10 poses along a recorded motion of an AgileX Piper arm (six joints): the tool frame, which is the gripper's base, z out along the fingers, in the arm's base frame.
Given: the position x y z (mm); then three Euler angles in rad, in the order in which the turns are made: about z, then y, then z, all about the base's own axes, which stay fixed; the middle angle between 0 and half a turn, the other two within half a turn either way.
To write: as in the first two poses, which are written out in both.
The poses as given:
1: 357 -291 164 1.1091 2.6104 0.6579
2: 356 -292 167 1.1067 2.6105 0.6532
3: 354 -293 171 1.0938 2.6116 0.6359
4: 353 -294 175 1.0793 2.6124 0.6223
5: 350 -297 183 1.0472 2.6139 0.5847
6: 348 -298 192 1.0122 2.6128 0.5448
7: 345 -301 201 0.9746 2.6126 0.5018
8: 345 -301 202 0.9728 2.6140 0.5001
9: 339 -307 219 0.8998 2.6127 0.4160
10: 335 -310 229 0.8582 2.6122 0.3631
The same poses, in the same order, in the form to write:
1: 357 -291 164 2.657 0.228 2.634
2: 356 -292 167 2.658 0.229 2.631
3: 354 -293 171 2.662 0.234 2.626
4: 353 -294 175 2.666 0.241 2.626
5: 350 -297 183 2.674 0.255 2.618
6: 348 -298 192 2.682 0.271 2.610
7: 345 -301 201 2.691 0.287 2.603
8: 345 -301 202 2.693 0.287 2.603
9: 339 -307 219 2.712 0.319 2.588
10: 335 -310 229 2.725 0.336 2.575
